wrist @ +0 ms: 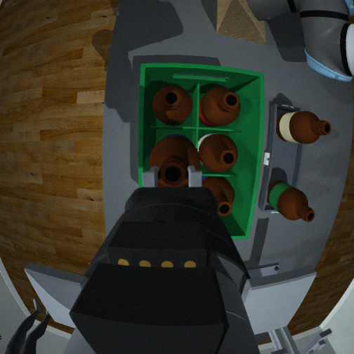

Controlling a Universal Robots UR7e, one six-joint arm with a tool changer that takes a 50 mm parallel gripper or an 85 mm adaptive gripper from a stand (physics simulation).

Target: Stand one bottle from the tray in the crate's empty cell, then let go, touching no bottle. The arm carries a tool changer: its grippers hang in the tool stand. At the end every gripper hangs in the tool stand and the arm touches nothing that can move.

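Note:
My gripper (pixel 172 177) is shut on the neck of a brown bottle (pixel 175 154), one finger on each side. This bottle looks upright, over or partly in the crate's middle-left cell, larger and nearer the camera than its neighbours; its base is hidden. The green crate (pixel 255 150) has two columns of cells. Brown bottles stand in its top-left (pixel 171 107), top-right (pixel 217 110), middle-right (pixel 217 155) and lower-right (pixel 219 192) cells. The lower-left cell is hidden behind my gripper. The grey tray (pixel 286 162) right of the crate holds a cream-labelled bottle (pixel 300 127) and a green-labelled bottle (pixel 290 202).
A tan wedge-shaped block (pixel 240 22) lies beyond the crate. Part of a grey and blue robot arm (pixel 325 37) shows at the top right. A grey metal plate (pixel 265 270) and metal parts (pixel 282 341) show at the lower right, partly behind my tool.

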